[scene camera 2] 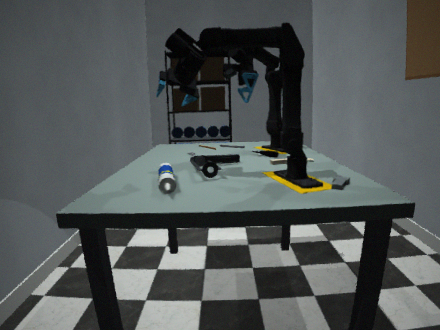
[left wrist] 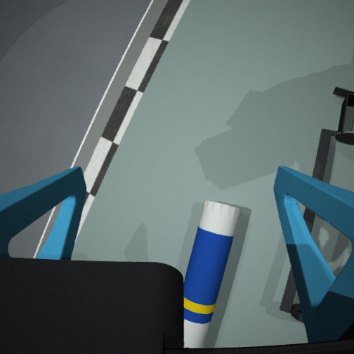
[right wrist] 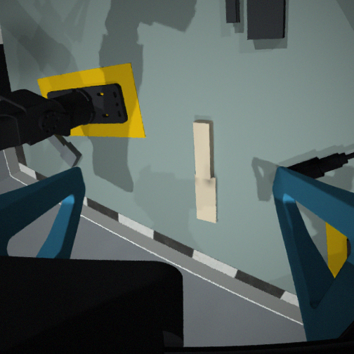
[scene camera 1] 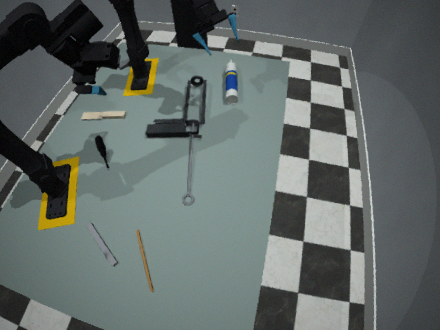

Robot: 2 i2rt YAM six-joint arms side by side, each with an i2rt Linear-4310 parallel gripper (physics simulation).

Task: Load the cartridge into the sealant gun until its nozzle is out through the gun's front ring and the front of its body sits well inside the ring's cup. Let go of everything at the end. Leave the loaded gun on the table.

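Frame: origin at the left arm's base, x ahead, y left, z up, level; metres.
Seen in the pictures: left gripper, fingertip midpoint: [scene camera 2: 169,100] [scene camera 1: 224,48]; right gripper, fingertip midpoint: [scene camera 2: 248,97] [scene camera 1: 107,78]; left arm's base, link origin: [scene camera 2: 296,179] [scene camera 1: 141,75]; right arm's base, link origin: [scene camera 2: 276,149] [scene camera 1: 59,191].
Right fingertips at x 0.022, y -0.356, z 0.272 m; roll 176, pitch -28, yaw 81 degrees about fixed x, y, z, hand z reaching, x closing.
Observation:
Pixels of each thing's middle, then the offset from my right fingertips to it. "*": a spot on its surface instead.
- cartridge, body centre: [scene camera 2: 166,178] [scene camera 1: 231,78] dx +0.383, dy +0.271, dz -0.248 m
- sealant gun, surface spot: [scene camera 1: 165,130] * dx +0.125, dy -0.008, dz -0.240 m
- front ring, surface spot: [scene camera 2: 204,170] * dx +0.258, dy +0.253, dz -0.238 m
- rod, body centre: [scene camera 1: 191,155] dx +0.217, dy -0.110, dz -0.258 m
- beige piece, body centre: [scene camera 2: 292,160] [scene camera 1: 103,115] dx -0.149, dy +0.114, dz -0.264 m
- black screwdriver, body centre: [scene camera 1: 102,152] [scene camera 2: 264,153] dx -0.105, dy -0.075, dz -0.259 m
- grey bar, body centre: [scene camera 1: 101,243] dx -0.051, dy -0.399, dz -0.267 m
- wooden stick, body centre: [scene camera 1: 144,259] dx +0.084, dy -0.446, dz -0.269 m
The cartridge [scene camera 1: 231,82] [scene camera 2: 166,178] [left wrist: 207,270], white with a blue and yellow band, lies beside the sealant gun [scene camera 1: 165,130] [scene camera 2: 226,158] [right wrist: 266,21]. In scene camera 1 its nozzle points to the picture's top, and in the left wrist view the gripper body hides the nozzle. The gun lies on its side, its cradle empty, the front ring [scene camera 1: 192,81] [scene camera 2: 204,170] at one end and the rod [scene camera 1: 190,167] drawn out behind. My left gripper [scene camera 1: 224,46] [scene camera 2: 171,100] [left wrist: 179,176] is open and empty above the table, near the cartridge. My right gripper [scene camera 1: 102,92] [scene camera 2: 246,101] [right wrist: 178,177] is open and empty, high above a beige piece.
The beige piece [scene camera 1: 103,115] [right wrist: 202,165] and a black screwdriver [scene camera 1: 101,146] [right wrist: 315,167] lie left of the gun in scene camera 1. A grey bar [scene camera 1: 102,244] and a wooden stick [scene camera 1: 145,261] lie toward its bottom. Both arm bases stand on yellow plates.

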